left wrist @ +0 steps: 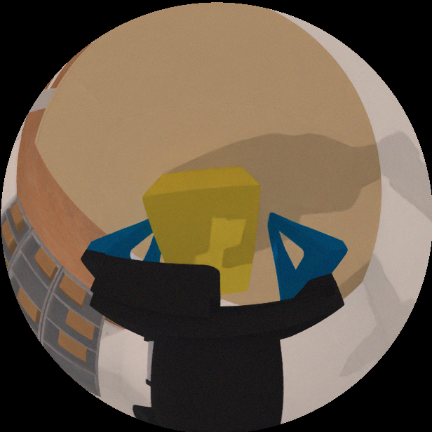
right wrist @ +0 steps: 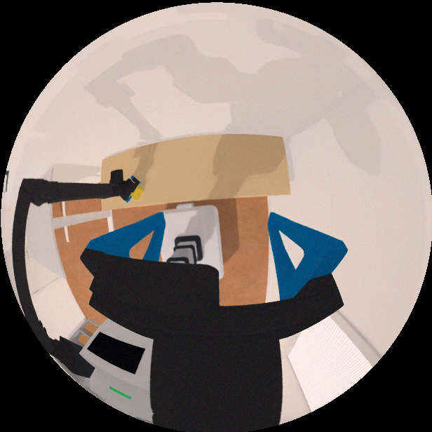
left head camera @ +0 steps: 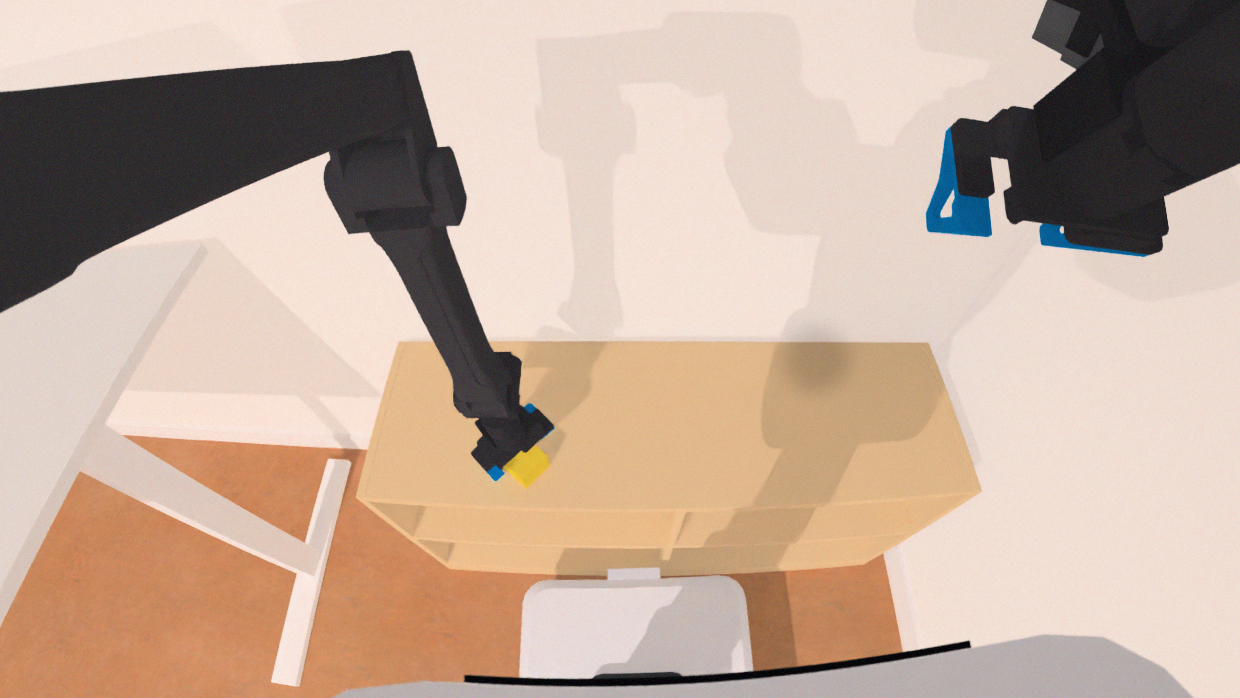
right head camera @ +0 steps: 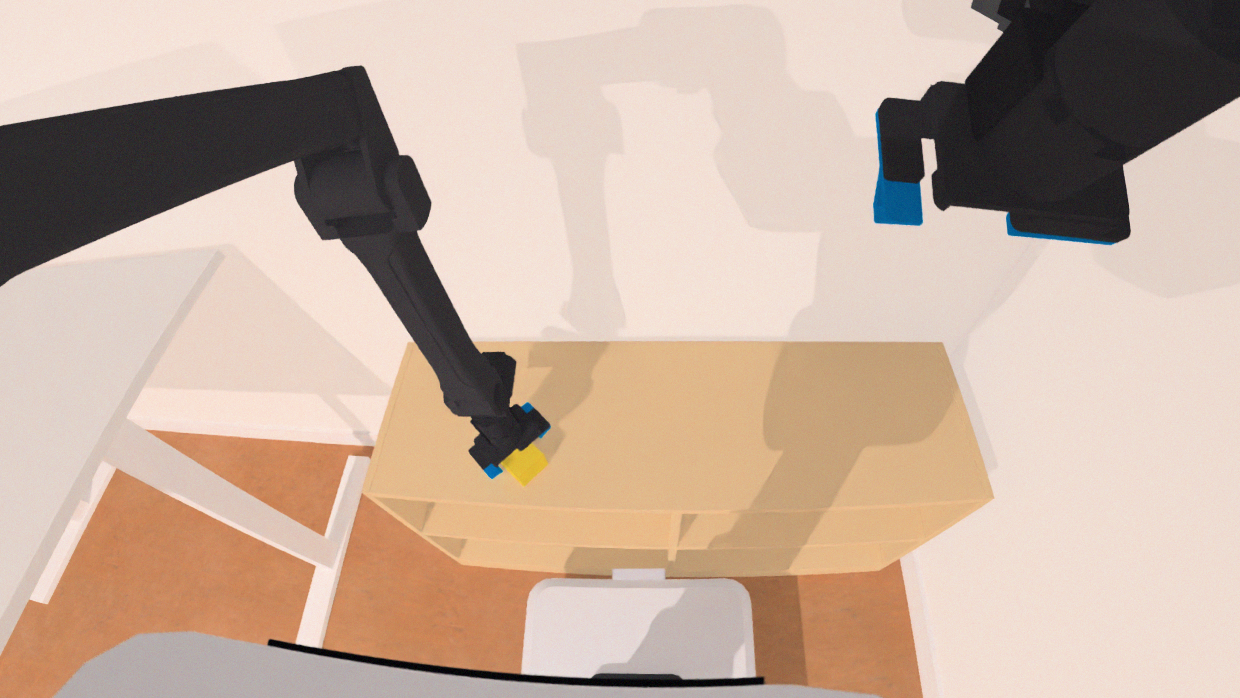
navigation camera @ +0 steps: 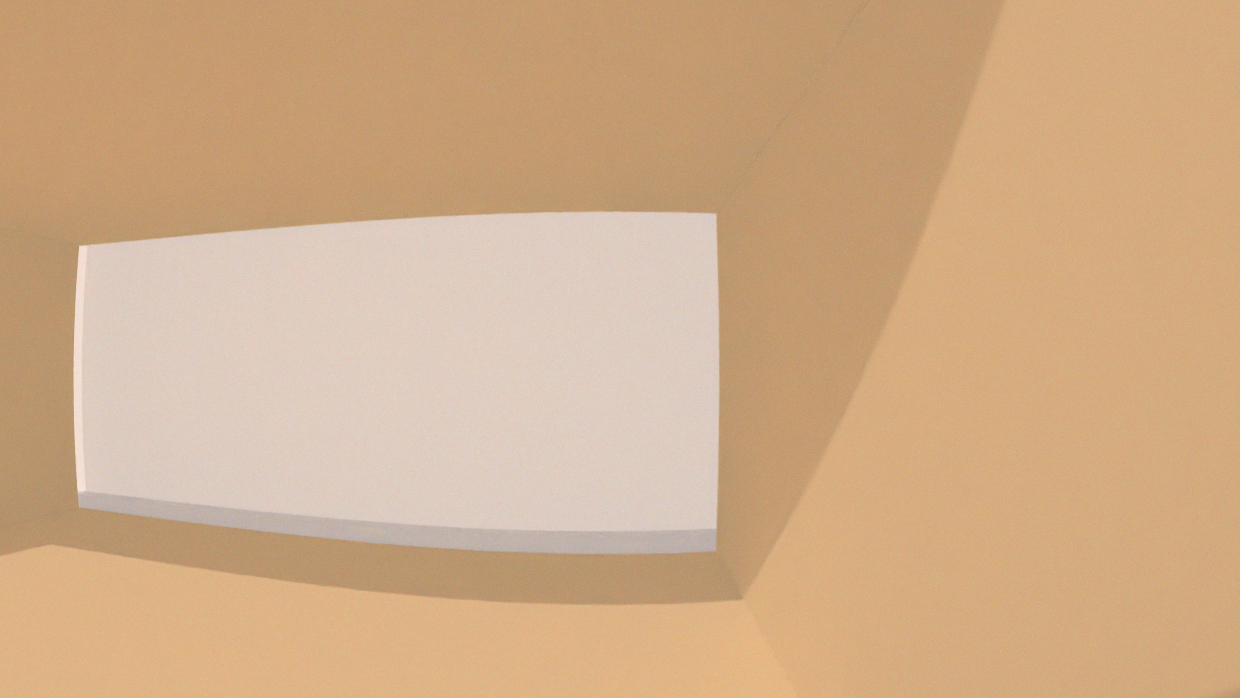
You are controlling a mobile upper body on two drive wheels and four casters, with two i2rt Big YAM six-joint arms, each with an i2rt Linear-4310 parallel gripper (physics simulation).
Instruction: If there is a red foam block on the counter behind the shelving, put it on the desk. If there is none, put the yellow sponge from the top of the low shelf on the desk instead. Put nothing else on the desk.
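Places are measured from the left arm's base along level axes (x left, y ahead, z down), in metres.
Pixels of known places: left gripper, fingertip midpoint: (left head camera: 520, 454) (right head camera: 519, 452); right gripper, fingertip midpoint: (left head camera: 986, 229) (right head camera: 944, 219).
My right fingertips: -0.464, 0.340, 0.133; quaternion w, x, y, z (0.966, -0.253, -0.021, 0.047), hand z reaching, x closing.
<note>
Ahead of a thing's pixels: the offset from my right fingertips to its top centre, as dx, dy, dz. "*": to the spot under its first point. Level surfaces: height alone.
The yellow sponge {+0.453, +0.133, +0.622} (left head camera: 528, 469) (right head camera: 525, 467) (left wrist: 200, 200) (right wrist: 138, 193) stands on top of the low wooden shelf {dz +0.667} (left head camera: 676, 416) (right head camera: 676, 416) (left wrist: 215, 75) (right wrist: 190, 165), near its front left. My left gripper (left head camera: 513, 440) (right head camera: 510, 438) (left wrist: 216, 218) (right wrist: 135, 188) is open and low over the shelf, with the sponge between its spread fingers, nearer one finger in the left wrist view. My right gripper (left head camera: 1023, 238) (right head camera: 978, 230) (right wrist: 216, 217) is open and empty, high at the right. A white desk {dz +0.327} (left head camera: 95, 320) (right head camera: 104, 320) shows at the left. No red foam block or counter shows.
A white rounded panel (left head camera: 572, 624) (right head camera: 572, 624) is in front of the low shelf. A grey rack (left wrist: 44, 307) with brown boxes shows at the lower left of the left wrist view. The navigation camera faces wooden panels {* +0.168, +0.070, +1.057} (navigation camera: 1084, 346) around an opening. Walls stand behind and right.
</note>
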